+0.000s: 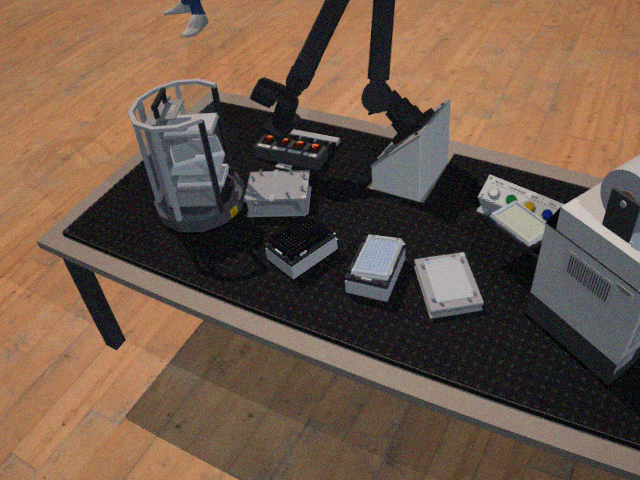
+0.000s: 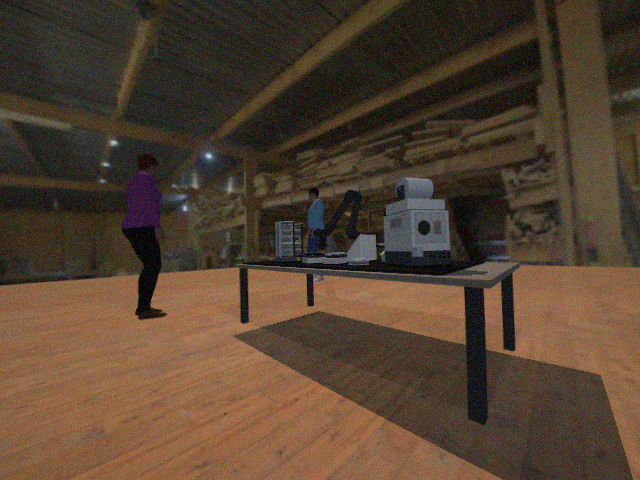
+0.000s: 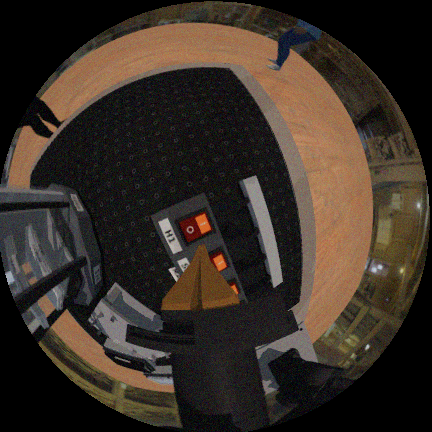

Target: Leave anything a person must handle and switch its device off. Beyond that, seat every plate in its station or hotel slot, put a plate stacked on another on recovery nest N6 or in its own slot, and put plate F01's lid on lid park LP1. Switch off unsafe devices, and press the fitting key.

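Seen in the pictures: gripper, fingertip midpoint: (image 1: 275,139) (image 3: 202,247); arm's base at its link origin: (image 1: 414,128) (image 2: 362,242) (image 3: 286,366).
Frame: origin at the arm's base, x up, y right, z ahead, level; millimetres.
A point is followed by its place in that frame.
Note:
My gripper (image 1: 281,129) @(y 407, x -96, z 85 mm) (image 3: 202,247) @(y 407, x -96, z 85 mm) is shut and empty, low over the switch box (image 1: 292,153) @(y 329, x -105, z 115 mm) (image 3: 204,200) @(y 455, x -105, z 67 mm), its tips between the H1 rocker (image 3: 196,227) @(y 431, x -95, z 84 mm) and the second rocker (image 3: 218,262) @(y 384, x -95, z 73 mm). Rockers show lit orange halves; the fingers partly cover the box's labels. A plate hotel (image 1: 199,220) @(y 388, x -103, z 468 mm) (image 3: 82,250) @(y 444, x -104, z 264 mm) holds several plates, some tilted. A black plate (image 1: 302,239) @(y 90, x -77, z 434 mm) and a light blue plate (image 1: 378,255) @(y -96, x -73, z 407 mm) sit on stations. A white plate or lid (image 1: 451,281) @(y -263, x -110, z 376 mm) lies on a flat nest. A yellowish plate (image 1: 519,222) @(y -361, x -20, z 220 mm) leans at the key panel (image 1: 502,189) @(y -271, x -74, z 54 mm), with green, yellow and blue keys.
A grey block with small pegs (image 1: 278,192) @(y 248, x -84, z 303 mm) stands between hotel and switch box. A white bar (image 1: 315,135) @(y 339, x -129, z -24 mm) (image 3: 265,232) @(y 383, x -129, z -15 mm) runs behind the switches. The wedge-shaped arm base (image 1: 413,167) @(y -43, x -47, z 103 mm) is at the back, a large white machine (image 1: 578,268) @(y -526, x 83, z 414 mm) (image 2: 416,232) @(y -672, x 21, z 456 mm) at the right. Two people stand beyond the table.

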